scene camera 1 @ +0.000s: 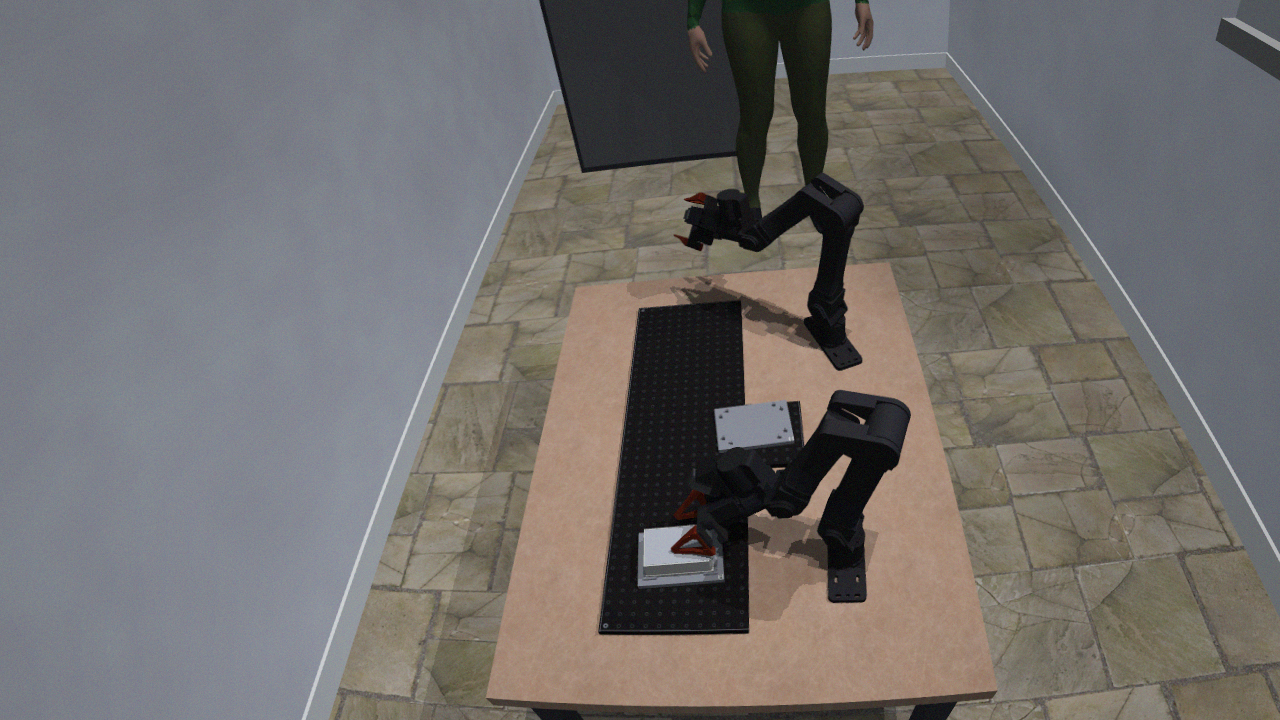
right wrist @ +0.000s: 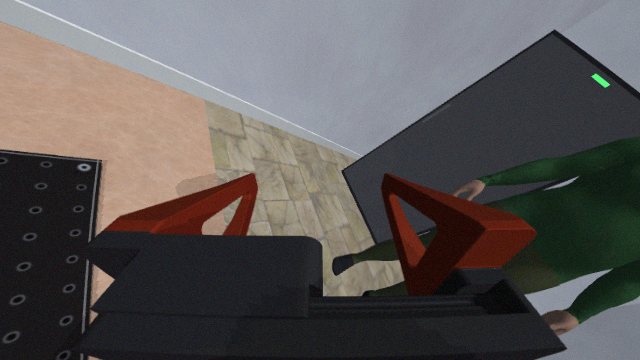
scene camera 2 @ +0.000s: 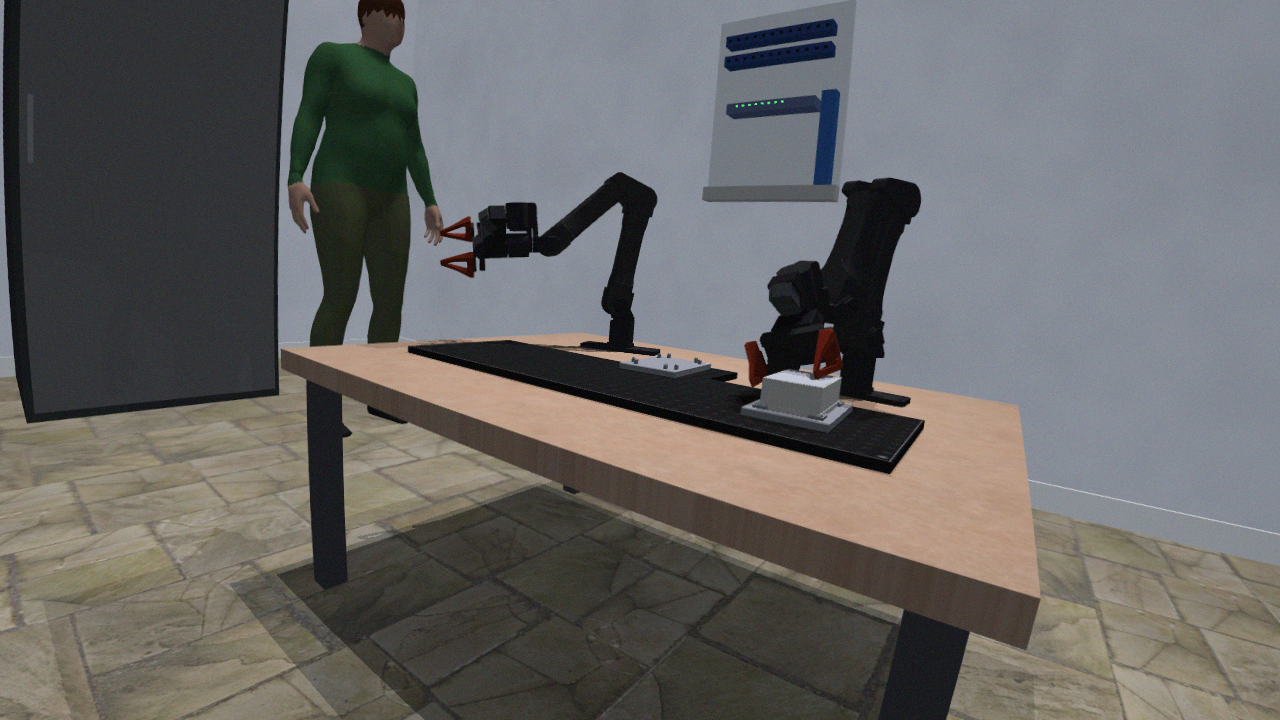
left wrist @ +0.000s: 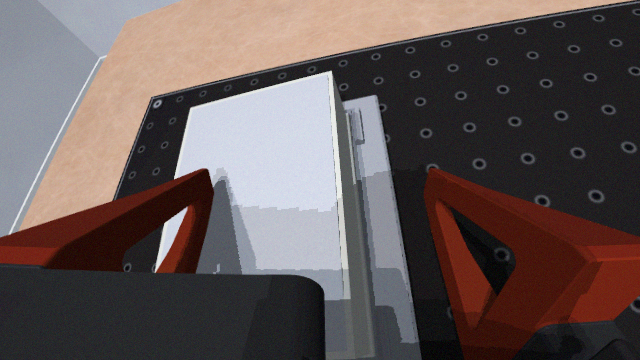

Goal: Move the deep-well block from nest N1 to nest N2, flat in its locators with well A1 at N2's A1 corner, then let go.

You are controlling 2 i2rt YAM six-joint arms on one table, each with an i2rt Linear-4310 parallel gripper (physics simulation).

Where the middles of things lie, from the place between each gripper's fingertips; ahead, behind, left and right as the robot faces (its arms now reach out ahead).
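Grey nest plate (scene camera 1: 753,426): my right hand 200 mm above it, 190 mm past it, 540 mm to the right of it. White deep-well block (scene camera 2: 797,392), from my right hand: 180 mm below, 60 mm behind, 870 mm to the left.
White deep-well block: my left hand 1 cm above it, 1 cm past it, 3 cm to the right of it. Grey nest plate, from my left hand: 4 cm below, 14 cm behind, 30 cm to the right. By its middle, white deep-well block nearer to my left hand than to my right hand.
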